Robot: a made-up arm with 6 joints.
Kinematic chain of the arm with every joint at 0, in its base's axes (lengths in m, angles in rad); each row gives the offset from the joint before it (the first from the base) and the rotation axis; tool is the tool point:
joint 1: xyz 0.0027 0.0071 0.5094 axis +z
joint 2: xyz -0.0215 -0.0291 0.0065 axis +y
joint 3: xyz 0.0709 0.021 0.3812 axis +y
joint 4: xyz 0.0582 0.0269 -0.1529 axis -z
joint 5: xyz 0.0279 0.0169 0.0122 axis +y
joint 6: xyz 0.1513 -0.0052 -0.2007 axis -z
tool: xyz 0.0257 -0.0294 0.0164
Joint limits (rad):
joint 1: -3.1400..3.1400
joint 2: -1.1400..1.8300
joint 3: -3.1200..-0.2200
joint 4: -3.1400..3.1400
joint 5: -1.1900..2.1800
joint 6: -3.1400..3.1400
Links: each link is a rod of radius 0.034 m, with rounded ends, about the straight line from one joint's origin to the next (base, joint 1, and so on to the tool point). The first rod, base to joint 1, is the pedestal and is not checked.
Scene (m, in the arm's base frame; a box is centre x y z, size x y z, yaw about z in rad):
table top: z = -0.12
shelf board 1: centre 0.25 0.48 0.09 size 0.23 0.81 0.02 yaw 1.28
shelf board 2: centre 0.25 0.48 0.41 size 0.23 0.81 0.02 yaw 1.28
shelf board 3: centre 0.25 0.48 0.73 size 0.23 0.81 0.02 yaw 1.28
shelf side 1: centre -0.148 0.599 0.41 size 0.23 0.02 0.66 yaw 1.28
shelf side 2: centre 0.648 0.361 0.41 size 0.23 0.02 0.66 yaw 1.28
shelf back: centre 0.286 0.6 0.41 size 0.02 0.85 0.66 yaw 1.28
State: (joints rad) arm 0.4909 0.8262 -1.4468 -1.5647 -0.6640 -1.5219
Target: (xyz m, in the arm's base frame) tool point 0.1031 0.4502 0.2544
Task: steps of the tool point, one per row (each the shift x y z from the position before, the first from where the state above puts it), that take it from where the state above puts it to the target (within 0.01 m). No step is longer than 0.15 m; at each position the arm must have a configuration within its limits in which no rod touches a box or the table.
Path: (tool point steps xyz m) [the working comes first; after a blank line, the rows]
Joints at the target: 0.6828 1.4268 -1.3658 -1.6289 -0.3732 -1.5365
Straight joint move there: touches shelf board 2.

1: -0.0200 -0.0761 -0.0065
2: -0.0245 -0.0820 -0.0008
3: -0.0282 -0.0850 0.0073
4: 0.0027 0.0449 -0.1080
5: -0.0386 0.0224 -0.1187
6: -0.0742 -0.0158 -0.1136
7: 0.0247 0.0810 -0.0102
8: 0.0248 0.0843 0.0102

